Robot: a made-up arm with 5 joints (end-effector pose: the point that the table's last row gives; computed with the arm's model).
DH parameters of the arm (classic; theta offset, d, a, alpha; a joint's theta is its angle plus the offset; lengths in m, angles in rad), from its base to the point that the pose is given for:
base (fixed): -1.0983 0 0.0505 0
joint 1: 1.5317 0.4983 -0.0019 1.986
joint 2: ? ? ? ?
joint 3: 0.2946 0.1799 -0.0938 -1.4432
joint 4: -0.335 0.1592 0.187 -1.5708
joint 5: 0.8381 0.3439 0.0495 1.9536
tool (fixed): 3.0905 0.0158 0 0
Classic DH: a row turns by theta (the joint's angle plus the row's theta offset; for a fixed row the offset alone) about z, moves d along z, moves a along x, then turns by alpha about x.
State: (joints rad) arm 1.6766 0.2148 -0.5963 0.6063 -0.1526
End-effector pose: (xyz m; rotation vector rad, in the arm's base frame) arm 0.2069 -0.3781 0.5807 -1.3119 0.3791 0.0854
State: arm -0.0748 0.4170 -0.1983 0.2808 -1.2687
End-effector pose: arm -0.2924 -0.2257 0.4818 1.0080 2.4367 -1.3298
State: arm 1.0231 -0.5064 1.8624 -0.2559 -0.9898
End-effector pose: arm 0.0801 -0.7502 0.6288 -0.4890 -2.1550 1.1758
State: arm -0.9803 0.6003 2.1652 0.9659 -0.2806
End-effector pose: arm 0.0115 0.5030 0.3521 -2.4787 0.1687 0.2251
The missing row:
joint 2: 0.3107 -0.0633 -0.3877 0.9162
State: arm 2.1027 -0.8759 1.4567 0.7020 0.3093
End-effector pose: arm 0.3323 -0.2974 0.9573 -1.2271 0.4409 -0.8397
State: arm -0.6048 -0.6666 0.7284 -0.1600 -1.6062
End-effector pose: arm -0.3833 -0.3080 0.7248 -1.0974 -1.0024 0.8827
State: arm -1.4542 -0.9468 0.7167 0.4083 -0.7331
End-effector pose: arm -0.2961 0.0644 0.9502 -1.0524 -1.2409 1.0345
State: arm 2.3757 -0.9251 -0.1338 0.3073 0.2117
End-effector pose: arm 0.1641 0.0526 0.8063 -1.9709 -1.2361 -0.0006
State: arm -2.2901 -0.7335 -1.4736 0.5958 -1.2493
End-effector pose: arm 0.0674 0.0131 0.7524 -0.8853 -2.2592 0.8428
